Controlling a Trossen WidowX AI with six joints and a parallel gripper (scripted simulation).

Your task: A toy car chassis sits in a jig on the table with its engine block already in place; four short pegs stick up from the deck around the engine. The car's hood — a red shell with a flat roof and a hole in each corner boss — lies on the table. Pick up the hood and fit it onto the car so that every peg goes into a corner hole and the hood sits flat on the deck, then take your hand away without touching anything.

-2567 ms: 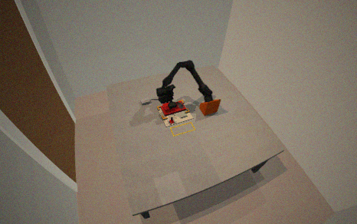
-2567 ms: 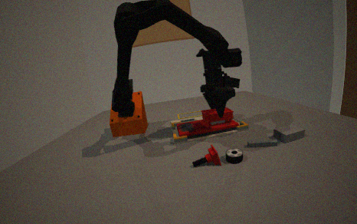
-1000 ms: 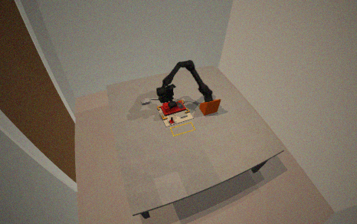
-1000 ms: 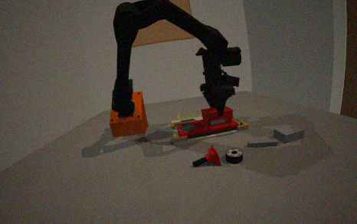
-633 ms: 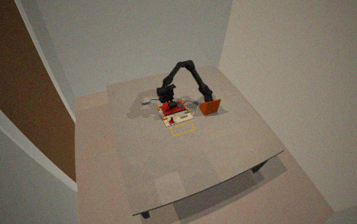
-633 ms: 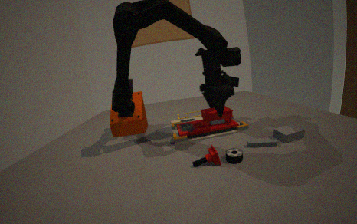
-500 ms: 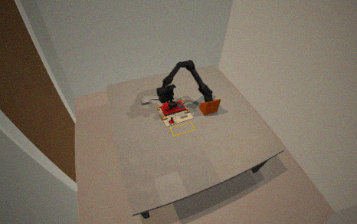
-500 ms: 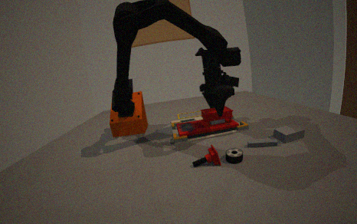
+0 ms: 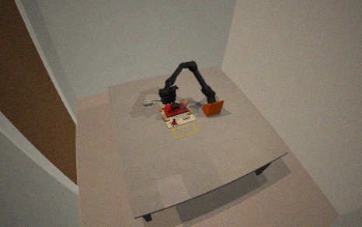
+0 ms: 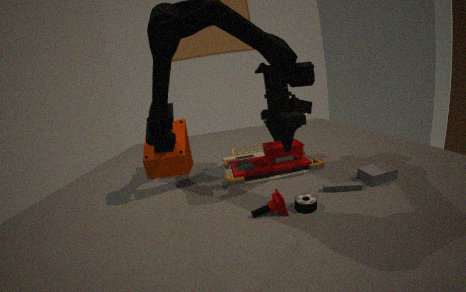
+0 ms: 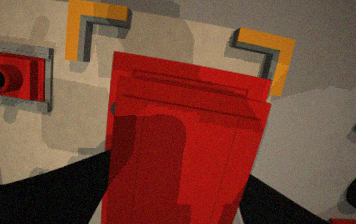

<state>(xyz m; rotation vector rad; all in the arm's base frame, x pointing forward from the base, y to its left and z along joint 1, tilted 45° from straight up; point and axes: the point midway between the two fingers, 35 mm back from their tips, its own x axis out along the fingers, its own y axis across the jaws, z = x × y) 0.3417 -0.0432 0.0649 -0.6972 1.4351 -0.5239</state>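
Now: gripper tip right at the red hood. Also, from my gripper tip: black wheel 1 cm behind, 20 cm to the right, 5 cm below; then grey engine block 3 cm below; then jig 3 cm behind, 3 cm to the left, 4 cm below.
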